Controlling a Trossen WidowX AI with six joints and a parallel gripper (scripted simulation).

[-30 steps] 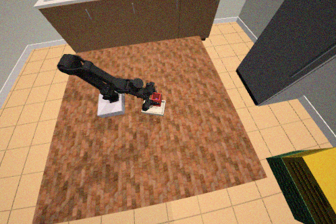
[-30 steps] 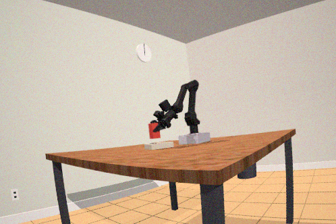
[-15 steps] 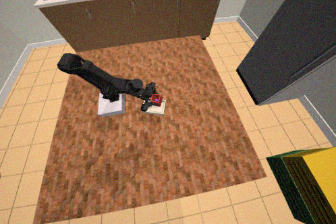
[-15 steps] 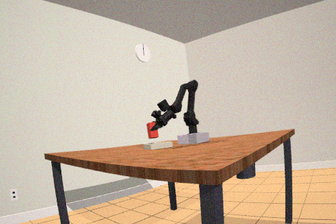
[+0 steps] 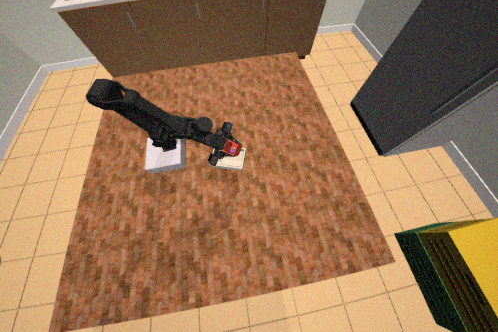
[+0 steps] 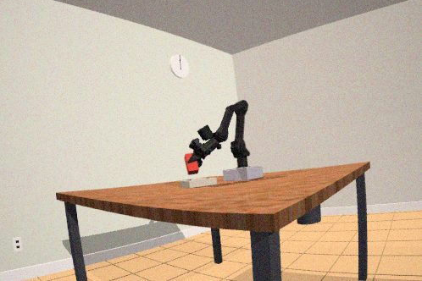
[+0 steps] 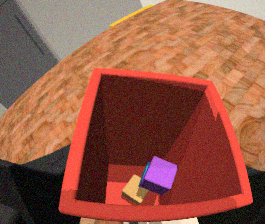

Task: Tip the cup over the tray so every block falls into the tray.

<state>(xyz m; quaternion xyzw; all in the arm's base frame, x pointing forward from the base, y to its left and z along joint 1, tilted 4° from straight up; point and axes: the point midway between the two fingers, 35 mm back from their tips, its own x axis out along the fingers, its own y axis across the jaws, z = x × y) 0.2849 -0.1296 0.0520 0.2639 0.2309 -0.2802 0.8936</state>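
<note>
The red square cup is 2 cm to the left of my gripper tip, 2 cm below it and 1 cm behind it. The rest, counted from my gripper tip: shallow cream tray: 11 cm below, 5 cm behind, 2 cm to the left; purple block: 2 cm behind, 1 cm to the left.
</note>
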